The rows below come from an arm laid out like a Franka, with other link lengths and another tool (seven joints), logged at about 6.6 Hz.
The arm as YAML. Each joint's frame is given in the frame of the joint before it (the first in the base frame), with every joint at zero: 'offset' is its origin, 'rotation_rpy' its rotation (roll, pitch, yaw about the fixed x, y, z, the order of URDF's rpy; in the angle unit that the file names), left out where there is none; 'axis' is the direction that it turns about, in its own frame. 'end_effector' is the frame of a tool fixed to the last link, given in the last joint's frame.
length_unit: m
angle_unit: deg
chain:
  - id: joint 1
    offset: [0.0, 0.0, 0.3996]
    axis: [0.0, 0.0, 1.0]
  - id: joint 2
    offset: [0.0, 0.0, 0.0]
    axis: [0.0, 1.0, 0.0]
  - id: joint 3
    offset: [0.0, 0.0, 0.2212]
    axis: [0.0, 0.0, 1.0]
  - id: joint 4
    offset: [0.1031, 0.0, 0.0]
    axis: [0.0, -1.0, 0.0]
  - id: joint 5
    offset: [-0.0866, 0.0, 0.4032]
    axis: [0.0, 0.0, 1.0]
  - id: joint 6
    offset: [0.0, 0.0, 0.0]
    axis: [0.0, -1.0, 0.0]
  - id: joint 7
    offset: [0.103, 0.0, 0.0]
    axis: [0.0, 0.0, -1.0]
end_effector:
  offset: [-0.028, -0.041, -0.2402]
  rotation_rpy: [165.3, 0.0, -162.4]
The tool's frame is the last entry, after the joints.
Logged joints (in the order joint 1, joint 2, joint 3, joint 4, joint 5, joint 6, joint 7), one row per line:
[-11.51, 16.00, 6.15, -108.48, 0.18, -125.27, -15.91]
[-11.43, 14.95, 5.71, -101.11, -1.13, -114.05, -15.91]
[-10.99, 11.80, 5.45, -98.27, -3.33, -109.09, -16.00]
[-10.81, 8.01, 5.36, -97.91, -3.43, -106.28, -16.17]
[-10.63, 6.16, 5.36, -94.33, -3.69, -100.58, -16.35]
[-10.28, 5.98, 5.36, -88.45, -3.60, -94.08, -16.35]
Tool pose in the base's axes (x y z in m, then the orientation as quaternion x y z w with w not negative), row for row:
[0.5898, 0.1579, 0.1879, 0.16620, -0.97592, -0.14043, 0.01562]
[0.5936, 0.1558, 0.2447, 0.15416, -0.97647, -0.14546, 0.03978]
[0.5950, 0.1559, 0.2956, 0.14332, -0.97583, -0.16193, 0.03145]
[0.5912, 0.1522, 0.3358, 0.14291, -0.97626, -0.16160, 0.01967]
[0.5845, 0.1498, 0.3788, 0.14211, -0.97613, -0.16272, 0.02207]
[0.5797, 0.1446, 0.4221, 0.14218, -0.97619, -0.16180, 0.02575]
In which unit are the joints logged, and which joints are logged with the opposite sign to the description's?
The joints are logged in degrees. Opposite sign: joint 1, joint 5, joint 6, joint 7.
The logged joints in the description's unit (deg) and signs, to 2 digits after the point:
[11.51, 16.00, 6.15, -108.48, -0.18, 125.27, 15.91]
[11.43, 14.95, 5.71, -101.11, 1.13, 114.05, 15.91]
[10.99, 11.80, 5.45, -98.27, 3.33, 109.09, 16.00]
[10.81, 8.01, 5.36, -97.91, 3.43, 106.28, 16.17]
[10.63, 6.16, 5.36, -94.33, 3.69, 100.58, 16.35]
[10.28, 5.98, 5.36, -88.45, 3.60, 94.08, 16.35]

